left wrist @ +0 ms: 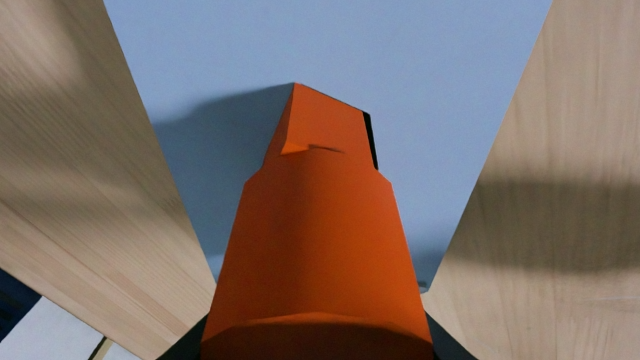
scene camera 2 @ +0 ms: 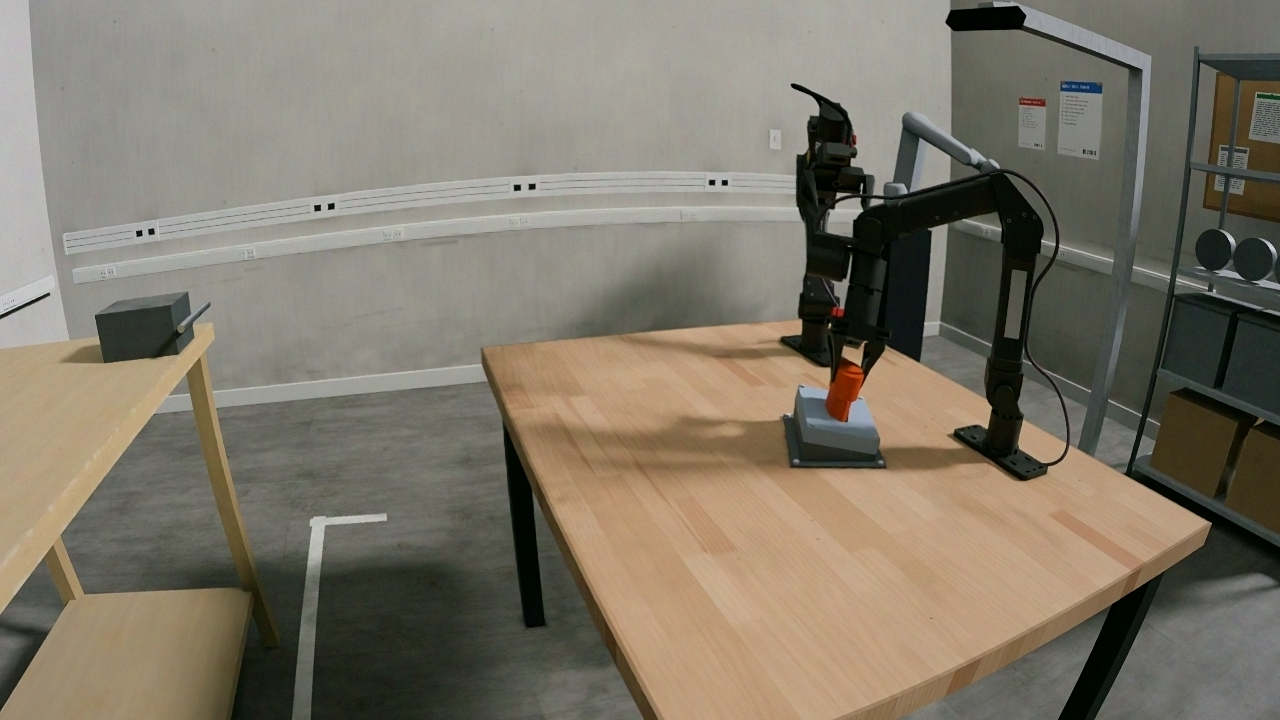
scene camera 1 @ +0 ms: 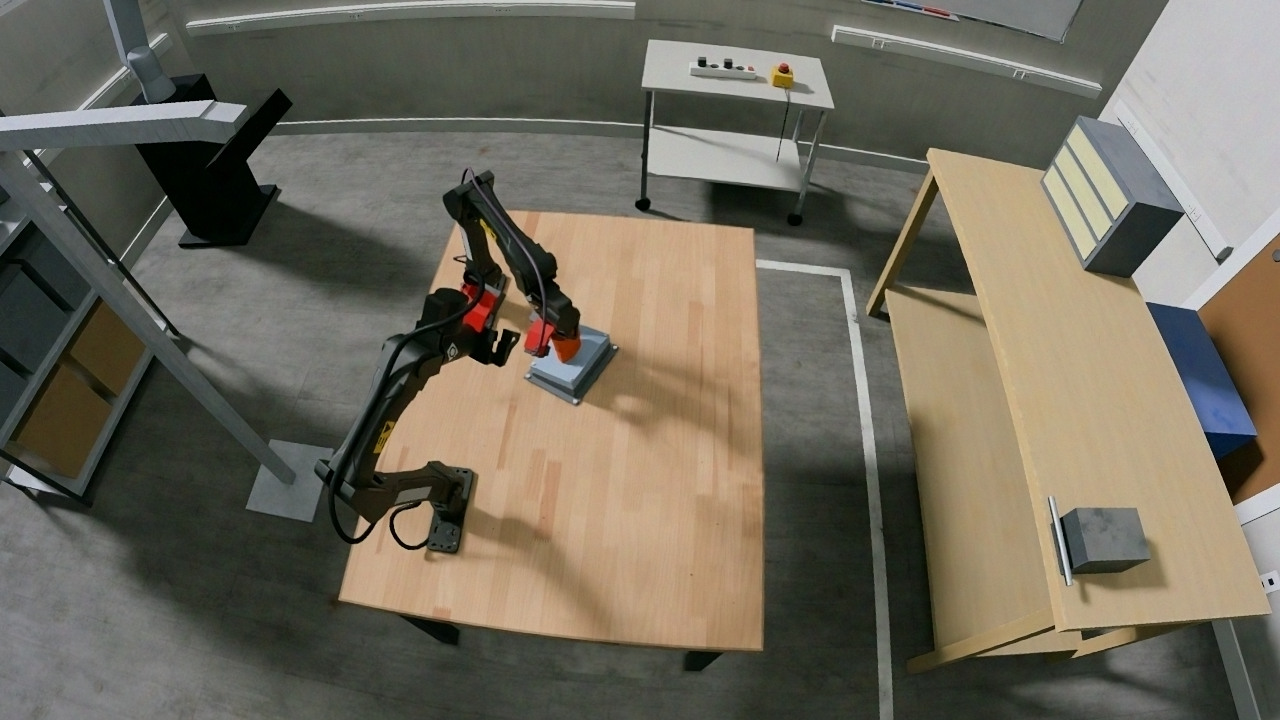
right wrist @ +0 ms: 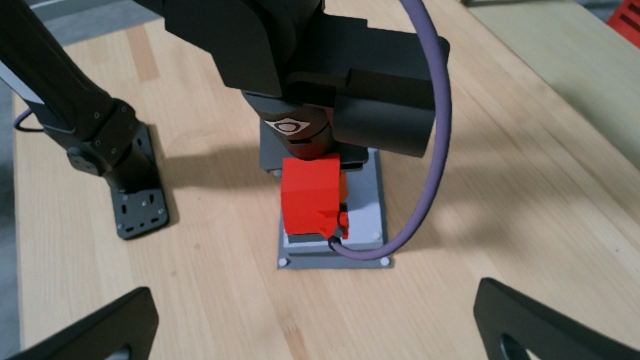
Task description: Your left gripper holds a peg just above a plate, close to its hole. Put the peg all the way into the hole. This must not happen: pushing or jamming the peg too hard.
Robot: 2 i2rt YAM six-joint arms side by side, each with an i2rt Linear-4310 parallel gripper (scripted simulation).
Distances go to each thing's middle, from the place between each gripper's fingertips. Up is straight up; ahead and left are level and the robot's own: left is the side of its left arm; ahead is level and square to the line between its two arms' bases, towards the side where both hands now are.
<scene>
My left gripper is now 10 mm short of the blue-grey plate [scene camera 2: 857, 434], 10 mm to the left of it and 70 mm above it. Round my left hand: orange peg [scene camera 2: 845, 389]: 10 mm to the right, 20 mm below.
My right hand [scene camera 2: 842, 213] is 260 mm above the orange peg, 170 mm to the right of it and 110 mm short of it. Also, from my right hand: blue-grey plate: 310 mm below, 160 mm to the left, 110 mm ahead.
</scene>
